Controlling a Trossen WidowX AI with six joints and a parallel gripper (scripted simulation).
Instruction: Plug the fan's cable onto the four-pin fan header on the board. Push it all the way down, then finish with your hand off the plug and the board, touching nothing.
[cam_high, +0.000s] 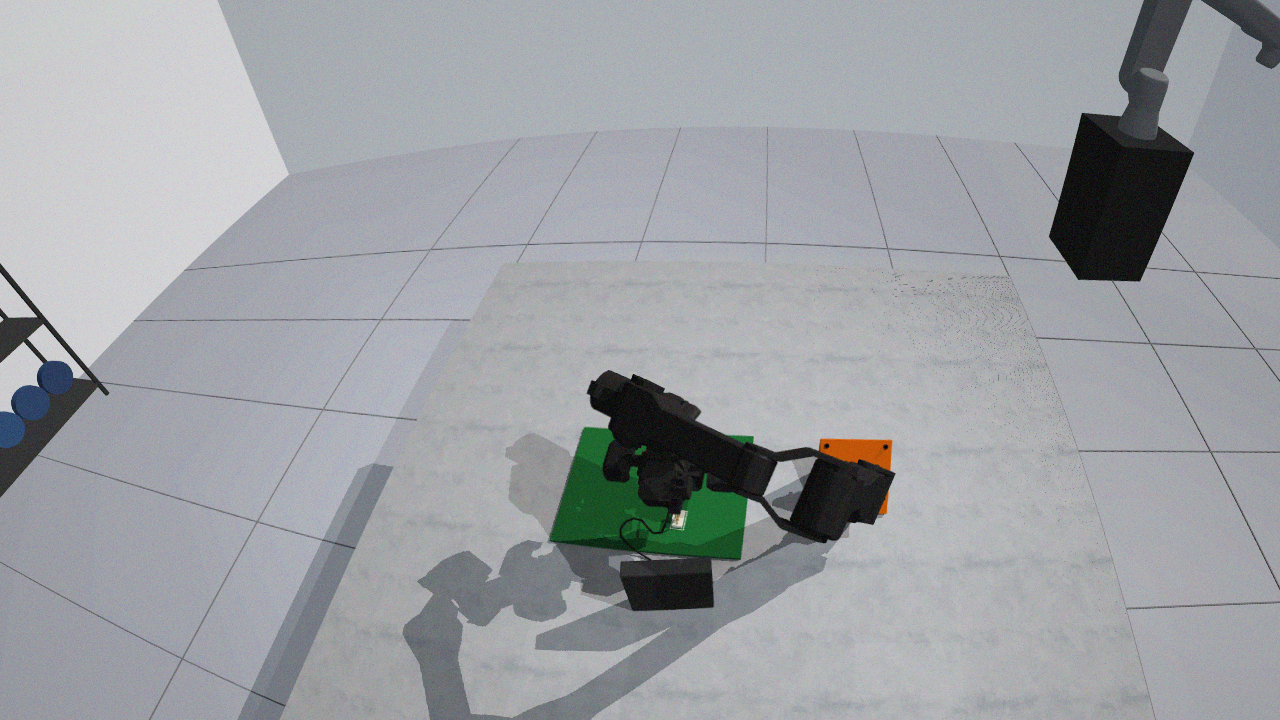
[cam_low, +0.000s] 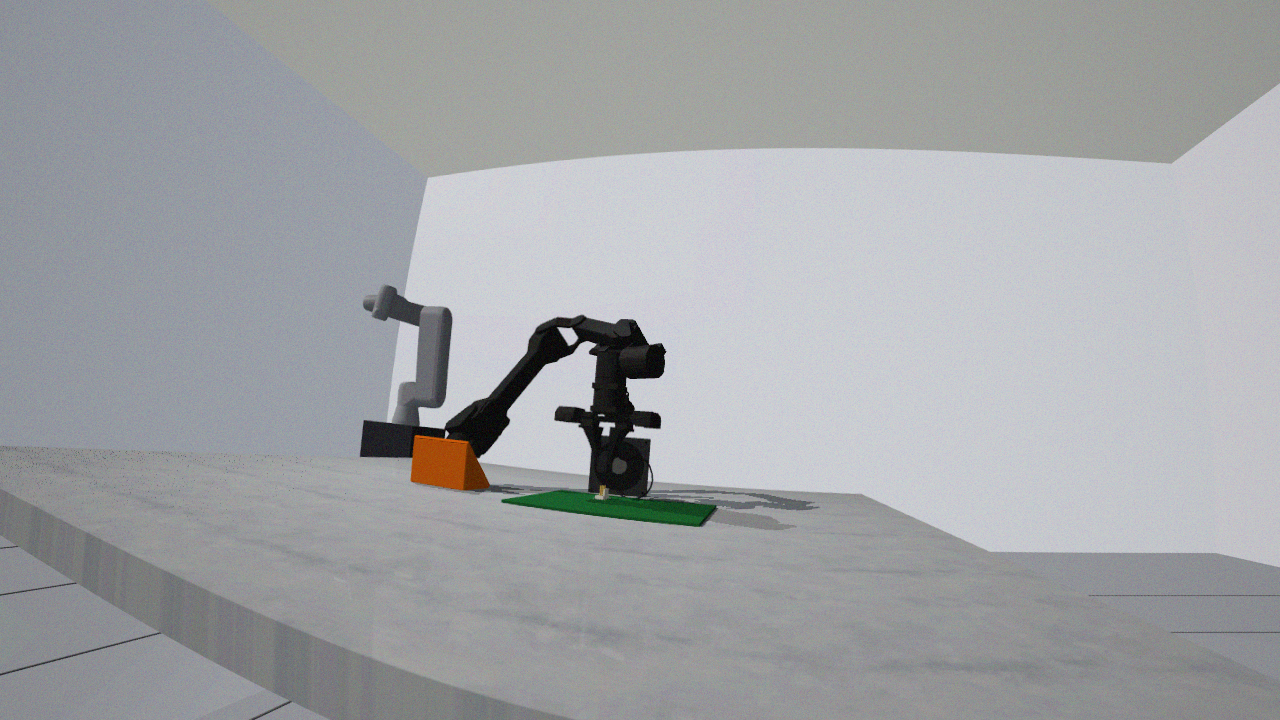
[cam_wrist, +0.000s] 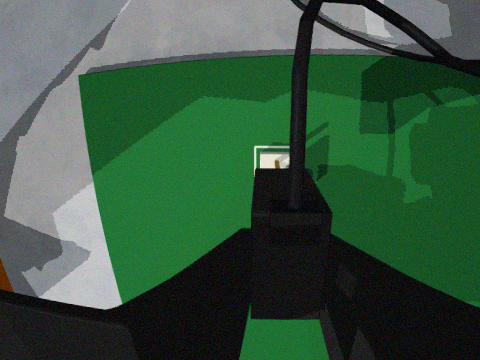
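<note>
My gripper tip is 60 mm above the white four-pin header. Also, from my gripper tip: black fan: 140 mm to the left; then green board: 80 mm below, 60 mm to the right, 40 mm ahead; then black plug: 10 mm to the left, 10 mm above.
</note>
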